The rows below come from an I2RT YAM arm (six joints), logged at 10 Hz.
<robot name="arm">
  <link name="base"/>
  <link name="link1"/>
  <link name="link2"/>
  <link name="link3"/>
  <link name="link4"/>
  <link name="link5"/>
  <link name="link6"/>
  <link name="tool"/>
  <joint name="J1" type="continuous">
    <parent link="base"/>
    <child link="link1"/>
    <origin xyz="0 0 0.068" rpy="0 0 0"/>
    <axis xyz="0 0 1"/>
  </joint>
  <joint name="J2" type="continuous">
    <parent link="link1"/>
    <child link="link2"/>
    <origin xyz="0.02 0.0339 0.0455" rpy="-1.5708 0 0"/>
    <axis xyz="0 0 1"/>
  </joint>
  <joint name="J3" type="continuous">
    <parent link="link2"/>
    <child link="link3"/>
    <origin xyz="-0.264 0 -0.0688" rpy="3.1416 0 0"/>
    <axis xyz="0 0 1"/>
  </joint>
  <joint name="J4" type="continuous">
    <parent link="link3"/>
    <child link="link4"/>
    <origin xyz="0.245 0.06 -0.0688" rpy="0 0 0"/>
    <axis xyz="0 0 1"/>
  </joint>
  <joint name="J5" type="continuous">
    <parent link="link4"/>
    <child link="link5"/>
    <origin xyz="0.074 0.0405 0.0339" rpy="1.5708 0 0"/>
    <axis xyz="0 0 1"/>
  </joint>
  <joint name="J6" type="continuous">
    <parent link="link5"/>
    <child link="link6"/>
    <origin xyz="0.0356 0 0.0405" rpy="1.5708 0 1.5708"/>
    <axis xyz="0 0 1"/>
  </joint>
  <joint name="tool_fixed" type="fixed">
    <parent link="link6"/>
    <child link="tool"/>
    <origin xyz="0 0 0" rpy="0 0 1.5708"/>
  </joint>
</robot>
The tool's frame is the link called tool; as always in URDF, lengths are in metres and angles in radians. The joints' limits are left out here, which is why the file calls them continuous.
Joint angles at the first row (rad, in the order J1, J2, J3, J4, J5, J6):
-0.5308, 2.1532, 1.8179, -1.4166, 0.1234, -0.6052
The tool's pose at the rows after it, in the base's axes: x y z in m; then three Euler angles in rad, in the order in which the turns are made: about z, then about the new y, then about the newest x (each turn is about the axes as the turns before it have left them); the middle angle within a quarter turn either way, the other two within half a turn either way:
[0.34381 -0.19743 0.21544 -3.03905 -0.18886 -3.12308]
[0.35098 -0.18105 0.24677 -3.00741 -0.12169 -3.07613]
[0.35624 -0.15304 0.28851 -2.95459 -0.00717 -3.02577]
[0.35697 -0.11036 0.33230 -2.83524 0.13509 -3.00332]
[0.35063 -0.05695 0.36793 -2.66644 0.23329 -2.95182]
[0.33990 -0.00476 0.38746 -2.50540 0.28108 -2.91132]
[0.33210 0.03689 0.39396 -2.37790 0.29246 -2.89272]
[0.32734 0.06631 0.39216 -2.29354 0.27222 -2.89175]
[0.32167 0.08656 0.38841 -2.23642 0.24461 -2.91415]
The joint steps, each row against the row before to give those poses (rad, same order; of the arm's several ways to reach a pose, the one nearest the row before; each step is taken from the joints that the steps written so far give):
0.0206, -0.0221, 0.0195, -0.0050, 0.0000, -0.0004
0.0450, -0.0457, 0.0576, -0.0225, -0.0008, 0.0061
0.0687, -0.0710, 0.0618, -0.0111, -0.0221, 0.0126
0.1003, -0.0809, 0.0576, -0.0072, -0.0625, -0.0099
0.1369, -0.0790, 0.0324, -0.0015, -0.0206, -0.0180
0.1473, -0.0587, 0.0008, 0.0023, 0.0015, -0.0042
0.1255, -0.0206, -0.0001, -0.0008, 0.0080, 0.0004
0.0908, 0.0034, -0.0011, -0.0110, 0.0145, 0.0016
0.0629, 0.0061, -0.0034, -0.0256, -0.0008, 0.0003

